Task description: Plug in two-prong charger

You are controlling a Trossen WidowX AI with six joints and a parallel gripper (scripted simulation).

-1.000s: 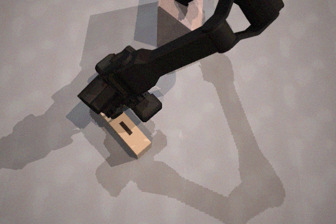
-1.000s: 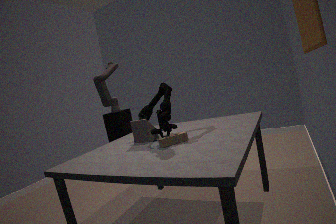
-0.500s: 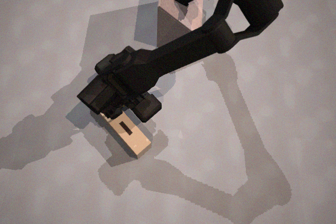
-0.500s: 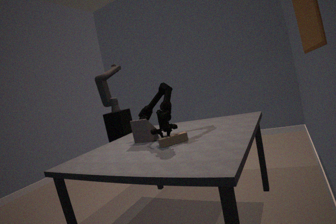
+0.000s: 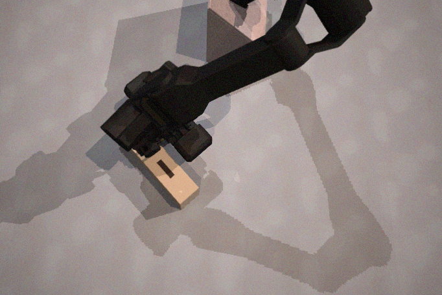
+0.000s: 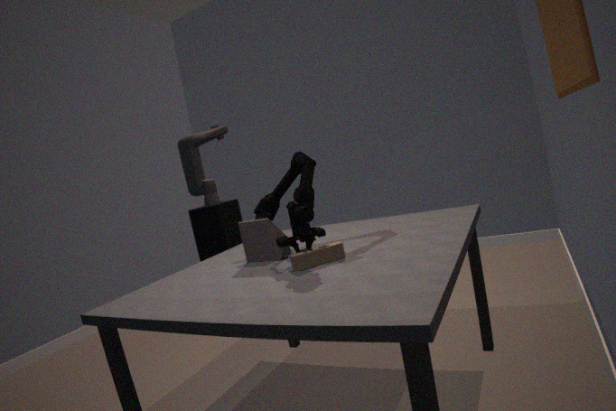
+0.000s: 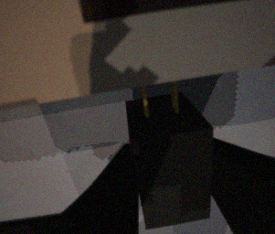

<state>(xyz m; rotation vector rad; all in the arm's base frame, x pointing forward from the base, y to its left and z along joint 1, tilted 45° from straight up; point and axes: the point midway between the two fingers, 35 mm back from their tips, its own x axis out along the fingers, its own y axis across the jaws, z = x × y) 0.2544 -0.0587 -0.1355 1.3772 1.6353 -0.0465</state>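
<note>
Right now my gripper tip is 10 mm short of the dark two-prong charger, 10 mm to the left of it and 10 mm below it.
</note>
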